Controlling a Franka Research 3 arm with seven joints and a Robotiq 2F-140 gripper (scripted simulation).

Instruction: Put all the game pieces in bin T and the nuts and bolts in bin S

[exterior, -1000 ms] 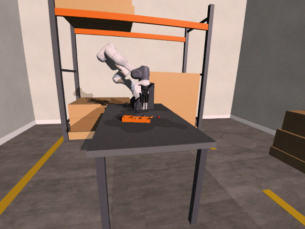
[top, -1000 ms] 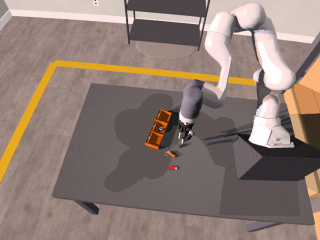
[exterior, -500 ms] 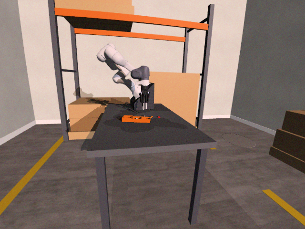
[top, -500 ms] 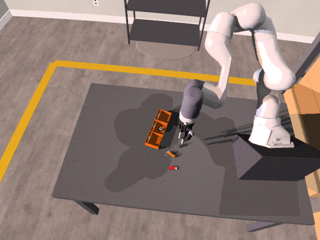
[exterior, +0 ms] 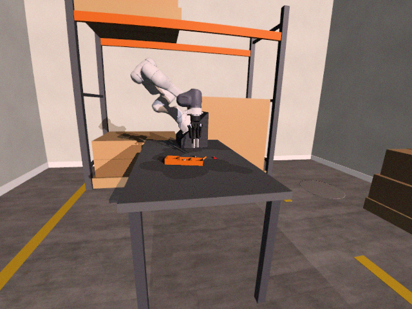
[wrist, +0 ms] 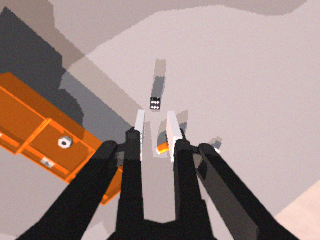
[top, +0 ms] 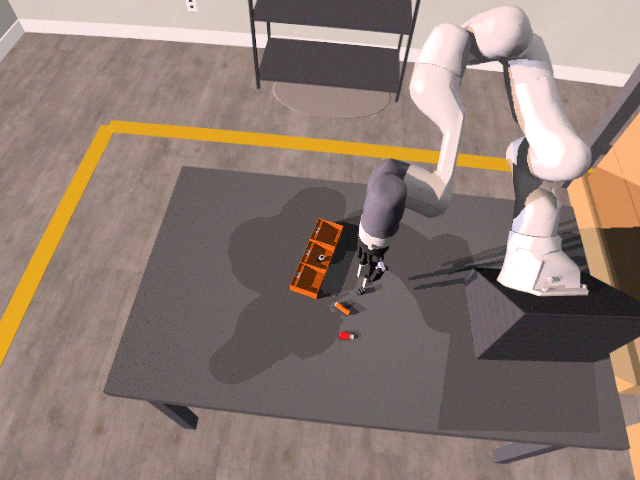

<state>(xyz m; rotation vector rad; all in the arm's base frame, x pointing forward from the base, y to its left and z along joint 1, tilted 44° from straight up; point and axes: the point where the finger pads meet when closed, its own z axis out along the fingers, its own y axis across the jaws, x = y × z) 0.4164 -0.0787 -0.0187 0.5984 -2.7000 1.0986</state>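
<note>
The black die is 10 cm below my hand. From my hand the other things lie so: grey nut (12 cm ahead, 10 cm to the right, 9 cm below); orange cylinder (10 cm below, 6 cm to the left, 6 cm ahead); red piece (14 cm to the left, 11 cm below, 4 cm ahead).
</note>
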